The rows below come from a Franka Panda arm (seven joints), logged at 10 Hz.
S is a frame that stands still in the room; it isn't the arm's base.
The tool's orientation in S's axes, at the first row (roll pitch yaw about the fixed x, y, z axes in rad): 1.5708 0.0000 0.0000
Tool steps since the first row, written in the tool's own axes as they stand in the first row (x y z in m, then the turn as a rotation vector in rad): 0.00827 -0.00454 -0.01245 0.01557 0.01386 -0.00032; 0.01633 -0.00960 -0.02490 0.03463 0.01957 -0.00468; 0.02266 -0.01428 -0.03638 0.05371 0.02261 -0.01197; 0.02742 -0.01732 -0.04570 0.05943 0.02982 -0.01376; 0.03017 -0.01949 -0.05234 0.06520 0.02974 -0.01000; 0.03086 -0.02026 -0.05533 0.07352 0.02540 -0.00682; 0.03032 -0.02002 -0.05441 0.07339 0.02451 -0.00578; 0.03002 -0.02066 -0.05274 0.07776 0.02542 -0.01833
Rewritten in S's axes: 0.00827 0.01245 -0.00454 0.01557 0.00032 0.01386; 0.01633 0.02490 -0.00960 0.03463 0.00468 0.01957; 0.02266 0.03638 -0.01428 0.05371 0.01197 0.02261; 0.02742 0.04570 -0.01732 0.05943 0.01376 0.02982; 0.03017 0.05234 -0.01949 0.06520 0.01000 0.02974; 0.03086 0.05533 -0.02026 0.07352 0.00682 0.02540; 0.03032 0.05441 -0.02002 0.07339 0.00578 0.02451; 0.03002 0.05274 -0.02066 0.07776 0.01833 0.02542
